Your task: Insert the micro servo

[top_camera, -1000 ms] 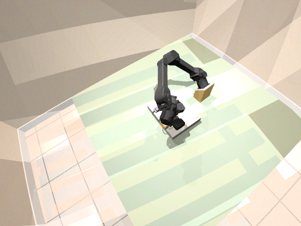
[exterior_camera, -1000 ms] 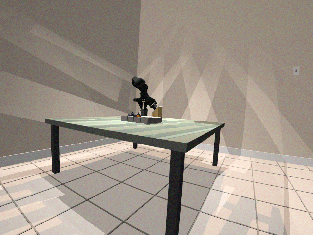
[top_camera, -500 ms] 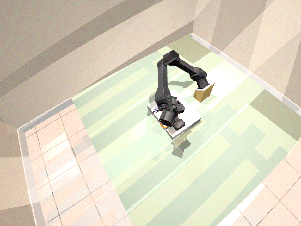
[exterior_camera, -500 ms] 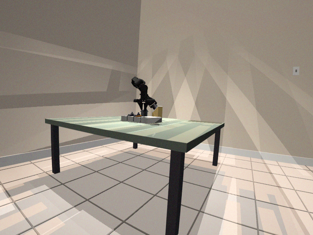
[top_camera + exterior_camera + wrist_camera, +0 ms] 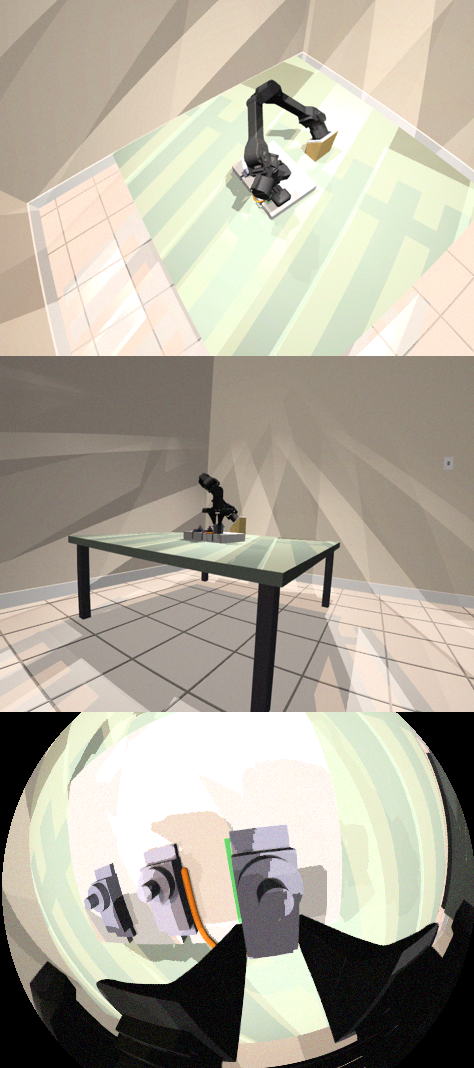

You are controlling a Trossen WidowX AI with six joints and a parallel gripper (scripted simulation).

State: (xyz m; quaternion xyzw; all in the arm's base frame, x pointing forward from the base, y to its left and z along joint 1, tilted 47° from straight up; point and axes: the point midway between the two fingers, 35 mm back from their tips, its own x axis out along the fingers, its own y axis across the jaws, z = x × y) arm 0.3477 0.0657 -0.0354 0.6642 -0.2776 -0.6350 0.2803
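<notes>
Now: gripper tip 120 mm past the white deck, 70 mm to the left of it and 70 mm above it.
</notes>
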